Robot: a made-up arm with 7 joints. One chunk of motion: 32 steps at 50 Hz.
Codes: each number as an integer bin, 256 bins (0 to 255) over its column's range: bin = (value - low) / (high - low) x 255, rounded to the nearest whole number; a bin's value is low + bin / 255 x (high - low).
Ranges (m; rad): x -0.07..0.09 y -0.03..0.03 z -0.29..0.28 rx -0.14..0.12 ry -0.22..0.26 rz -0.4..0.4
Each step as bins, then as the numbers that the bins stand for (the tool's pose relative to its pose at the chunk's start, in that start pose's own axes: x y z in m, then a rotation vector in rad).
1 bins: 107 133 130 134 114 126
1 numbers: -0.0029 0.0013 0.0006 -0.0034 -0.0054 -0.0047
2 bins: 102 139 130 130 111 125
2 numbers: -0.0060 0.0027 0.0006 -0.0075 -0.0111 -0.0078
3 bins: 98 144 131 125 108 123
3 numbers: -0.0085 0.0039 0.0028 -0.0125 -0.0167 -0.0141
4 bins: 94 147 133 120 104 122
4 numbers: -0.0110 0.0046 0.0073 -0.0176 -0.0242 -0.0173
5 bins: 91 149 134 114 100 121
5 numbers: -0.0129 0.0051 0.0095 -0.0238 -0.0318 -0.0204
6 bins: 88 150 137 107 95 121
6 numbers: -0.0148 0.0053 0.0162 -0.0309 -0.0412 -0.0204
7 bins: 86 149 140 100 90 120
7 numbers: -0.0160 0.0051 0.0229 -0.0380 -0.0506 -0.0235
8 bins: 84 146 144 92 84 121
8 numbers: -0.0173 0.0044 0.0319 -0.0462 -0.0619 -0.0204
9 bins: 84 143 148 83 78 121
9 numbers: -0.0173 0.0036 0.0408 -0.0554 -0.0732 -0.0204
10 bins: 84 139 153 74 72 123
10 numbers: -0.0173 0.0027 0.0520 -0.0645 -0.0845 -0.0141
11 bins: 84 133 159 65 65 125
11 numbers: -0.0173 0.0013 0.0654 -0.0737 -0.0976 -0.0078
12 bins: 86 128 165 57 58 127
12 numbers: -0.0160 0.0001 0.0788 -0.0819 -0.1108 -0.0016
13 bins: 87 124 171 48 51 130
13 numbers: -0.0154 -0.0008 0.0922 -0.0911 -0.1240 0.0078
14 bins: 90 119 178 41 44 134
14 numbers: -0.0135 -0.0020 0.1079 -0.0982 -0.1372 0.0204
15 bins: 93 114 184 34 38 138
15 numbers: -0.0116 -0.0032 0.1213 -0.1053 -0.1485 0.0329
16 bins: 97 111 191 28 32 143
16 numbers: -0.0091 -0.0039 0.1369 -0.1115 -0.1598 0.0486
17 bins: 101 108 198 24 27 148
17 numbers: -0.0066 -0.0046 0.1526 -0.1155 -0.1692 0.0643
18 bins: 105 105 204 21 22 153
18 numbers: -0.0041 -0.0053 0.1660 -0.1186 -0.1786 0.0800
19 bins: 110 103 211 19 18 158
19 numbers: -0.0010 -0.0058 0.1816 -0.1206 -0.1861 0.0957
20 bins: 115 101 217 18 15 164
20 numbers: 0.0022 -0.0062 0.1951 -0.1216 -0.1918 0.1145
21 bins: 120 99 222 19 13 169
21 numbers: 0.0053 -0.0067 0.2062 -0.1206 -0.1955 0.1302
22 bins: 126 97 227 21 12 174
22 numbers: 0.0091 -0.0072 0.2174 -0.1186 -0.1974 0.1459
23 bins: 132 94 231 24 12 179
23 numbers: 0.0128 -0.0079 0.2264 -0.1155 -0.1974 0.1616
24 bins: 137 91 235 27 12 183
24 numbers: 0.0160 -0.0086 0.2353 -0.1125 -0.1974 0.1741
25 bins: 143 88 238 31 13 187
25 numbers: 0.0197 -0.0093 0.2420 -0.1084 -0.1955 0.1867
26 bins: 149 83 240 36 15 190
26 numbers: 0.0235 -0.0105 0.2465 -0.1033 -0.1918 0.1961
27 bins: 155 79 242 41 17 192
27 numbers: 0.0273 -0.0114 0.2509 -0.0982 -0.1880 0.2024
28 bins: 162 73 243 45 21 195
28 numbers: 0.0316 -0.0128 0.2532 -0.0941 -0.1805 0.2118
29 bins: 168 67 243 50 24 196
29 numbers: 0.0354 -0.0142 0.2532 -0.0890 -0.1748 0.2149
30 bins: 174 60 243 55 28 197
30 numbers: 0.0392 -0.0159 0.2532 -0.0839 -0.1673 0.2180
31 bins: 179 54 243 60 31 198
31 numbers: 0.0423 -0.0173 0.2532 -0.0788 -0.1616 0.2212
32 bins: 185 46 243 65 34 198
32 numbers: 0.0461 -0.0192 0.2532 -0.0737 -0.1560 0.2212
